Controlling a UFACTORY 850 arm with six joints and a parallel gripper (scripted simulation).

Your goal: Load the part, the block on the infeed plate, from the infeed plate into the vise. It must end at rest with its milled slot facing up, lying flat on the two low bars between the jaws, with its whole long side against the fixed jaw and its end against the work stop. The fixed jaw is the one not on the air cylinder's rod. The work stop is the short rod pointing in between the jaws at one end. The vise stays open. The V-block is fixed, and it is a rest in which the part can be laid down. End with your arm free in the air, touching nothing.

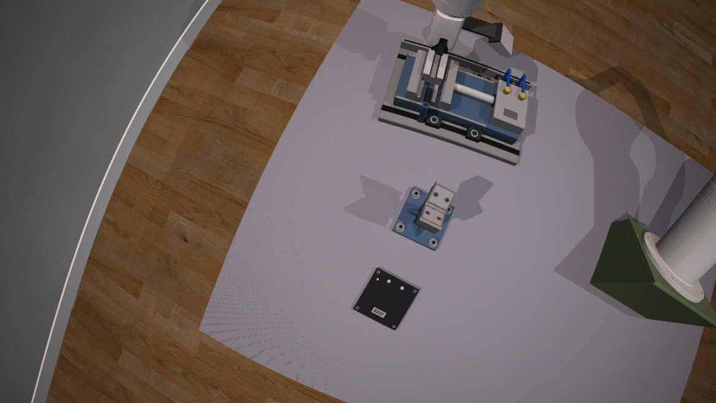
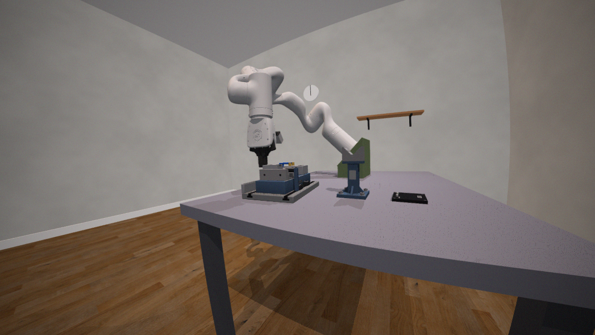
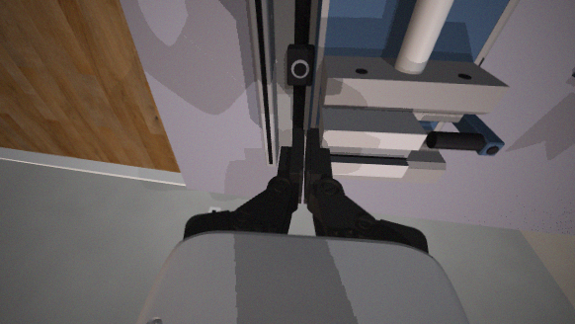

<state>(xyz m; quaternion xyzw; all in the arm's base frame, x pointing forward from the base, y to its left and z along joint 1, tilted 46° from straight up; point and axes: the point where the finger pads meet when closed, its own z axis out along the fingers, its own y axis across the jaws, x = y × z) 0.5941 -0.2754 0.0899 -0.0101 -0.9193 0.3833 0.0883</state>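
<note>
My hand is 30 mm short of the fixed jaw, 60 mm to the right of it and 40 mm above it. Round my hand: moving jaw 40 mm behind, 60 mm to the left, 40 mm below; work stop 10 mm behind, 110 mm to the left, 30 mm below; part 40 mm to the left, 20 mm below.
</note>
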